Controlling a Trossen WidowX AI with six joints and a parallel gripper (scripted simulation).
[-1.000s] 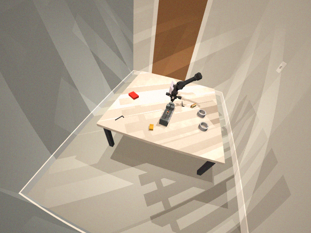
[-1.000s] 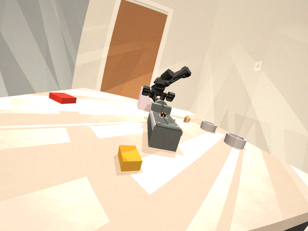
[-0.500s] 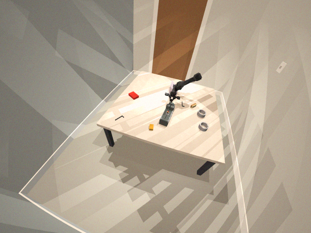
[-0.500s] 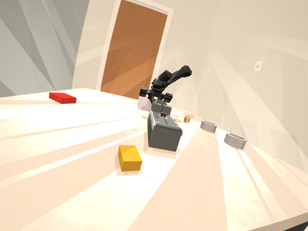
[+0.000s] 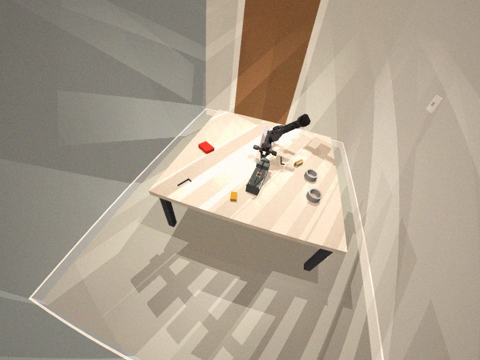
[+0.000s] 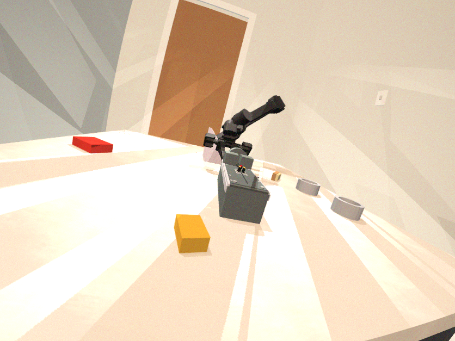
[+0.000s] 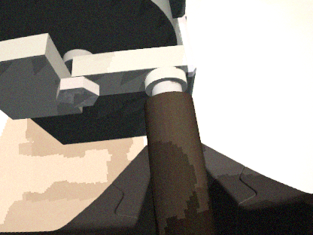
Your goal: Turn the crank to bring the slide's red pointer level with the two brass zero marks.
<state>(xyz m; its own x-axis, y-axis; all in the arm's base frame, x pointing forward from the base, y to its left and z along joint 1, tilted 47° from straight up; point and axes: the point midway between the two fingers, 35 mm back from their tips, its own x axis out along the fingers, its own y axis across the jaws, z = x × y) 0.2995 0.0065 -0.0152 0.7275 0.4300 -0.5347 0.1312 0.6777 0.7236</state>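
The red pointer is 16 cm ahead of my gripper tip, 2 cm above it and 1 cm to the left of it. Also, from my gripper tip: dark brown crank handle (3 cm above, 2 cm behind); then yellow block (37 cm ahead, 12 cm to the right, 5 cm below); then tan block (31 cm to the left, 14 cm behind, 4 cm below).
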